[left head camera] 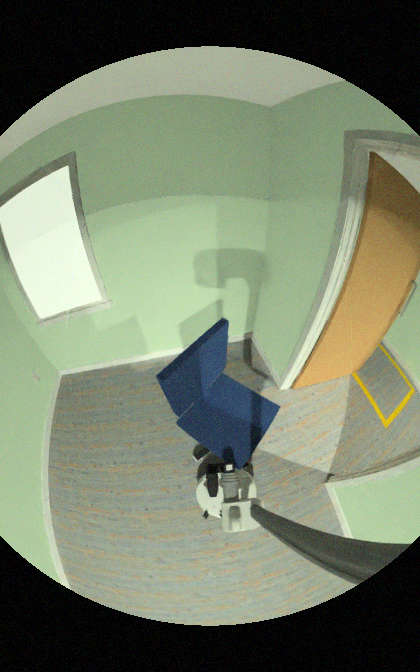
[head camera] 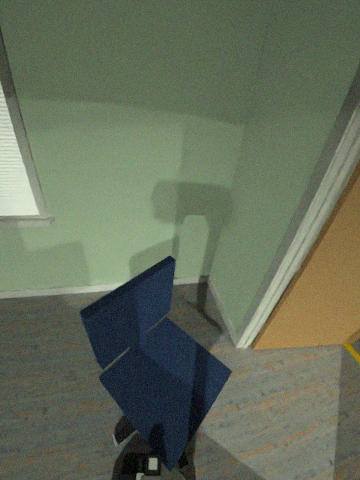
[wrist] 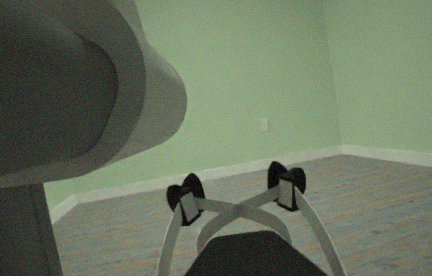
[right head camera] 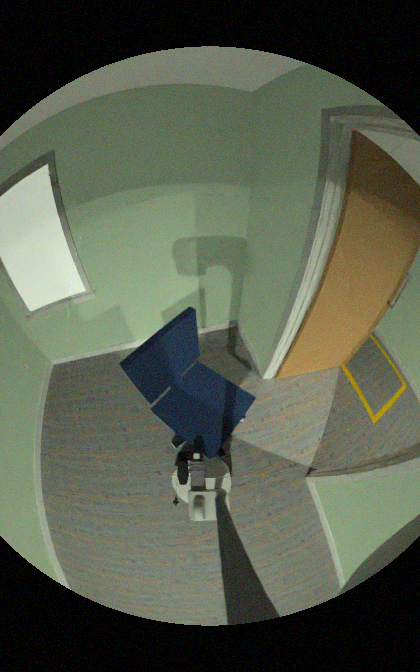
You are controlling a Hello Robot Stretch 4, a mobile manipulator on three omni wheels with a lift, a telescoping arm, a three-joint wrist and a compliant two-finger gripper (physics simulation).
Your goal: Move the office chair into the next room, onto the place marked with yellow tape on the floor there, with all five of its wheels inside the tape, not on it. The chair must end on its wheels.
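Frame: origin at the robot's base, x right, y ahead, z up, level; centimetres.
Seen in the pictures: gripper, between the fingertips: (left head camera: 213, 518) (wrist: 235, 183) (right head camera: 183, 505).
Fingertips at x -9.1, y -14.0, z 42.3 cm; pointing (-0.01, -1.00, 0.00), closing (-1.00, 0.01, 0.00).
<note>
A point is followed by its place in that frame.
The office chair (head camera: 170, 370) @(x 5.6, y 50.9, z 44.3 cm) (left head camera: 227, 425) @(x 2.3, y 42.6, z 44.2 cm) (right head camera: 200, 410) @(x 2.8, y 44.9, z 44.2 cm) has a dark blue seat and backrest and stands upright close in front of my base. Its near seat corner reaches over the base's edge in the head views. A dark wheel with a pale edge shows at its lower left; the other wheels are mostly hidden under the seat. The yellow tape (head camera: 352, 352) @(x 169.7, y 82.8, z -2.6 cm) (left head camera: 370, 399) @(x 176.8, y 49.8, z -2.7 cm) (right head camera: 358, 393) @(x 176.0, y 49.6, z -2.9 cm) lies on the floor beyond the doorway at the right, partly hidden by the door. My gripper (wrist: 235, 183) @(x -9.1, y -14.0, z 42.3 cm) is open and empty in the wrist view, with its fingertips apart and away from the chair.
An orange door (head camera: 310, 290) @(x 89.0, y 86.1, z 71.2 cm) (left head camera: 370, 275) @(x 96.6, y 86.6, z 123.0 cm) (right head camera: 350, 270) @(x 94.8, y 86.5, z 117.7 cm) stands open in the doorway, right of the chair. The white door frame meets the floor near the chair's far right. A window (left head camera: 50, 245) @(x -123.6, y 126.1, z 142.7 cm) is on the left wall portion. A wall corner lies behind the chair.
</note>
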